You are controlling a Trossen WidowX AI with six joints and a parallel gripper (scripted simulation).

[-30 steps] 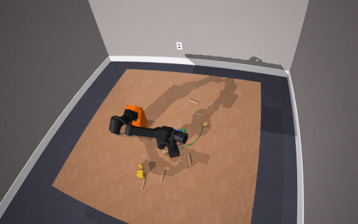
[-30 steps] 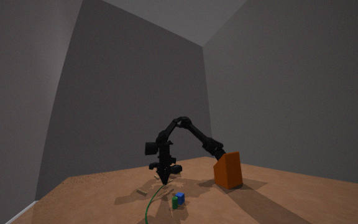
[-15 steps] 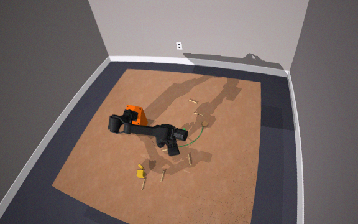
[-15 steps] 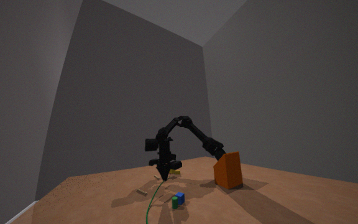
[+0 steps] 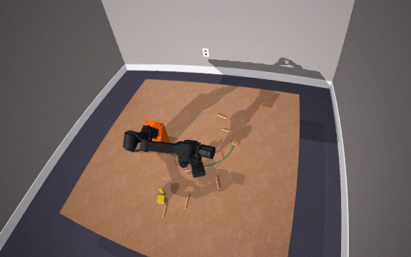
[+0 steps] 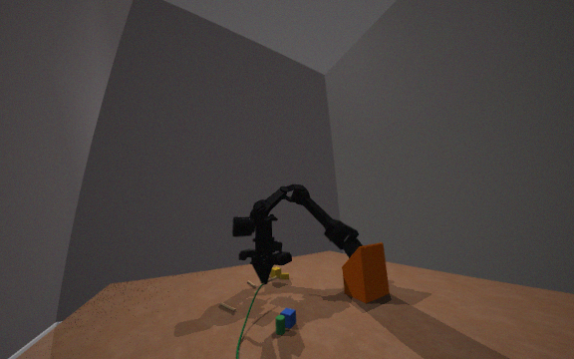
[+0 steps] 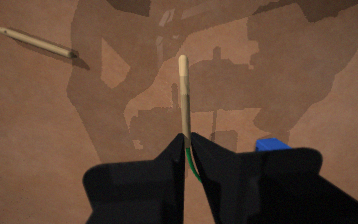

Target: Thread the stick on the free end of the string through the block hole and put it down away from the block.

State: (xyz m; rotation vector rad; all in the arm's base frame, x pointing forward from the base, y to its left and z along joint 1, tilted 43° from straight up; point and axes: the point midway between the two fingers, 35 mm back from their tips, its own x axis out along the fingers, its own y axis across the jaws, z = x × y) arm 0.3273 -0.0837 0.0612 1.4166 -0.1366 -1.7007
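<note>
My gripper tip is now 10 mm short of the green cylinder, 160 mm to the right of it and 40 mm above it. Round my gripper tip: blue block: 20 mm behind, 140 mm to the left, 40 mm below; then yellow block: 120 mm behind, 220 mm to the right, 40 mm below; then thin stick: 10 mm behind, 10 mm to the right.
</note>
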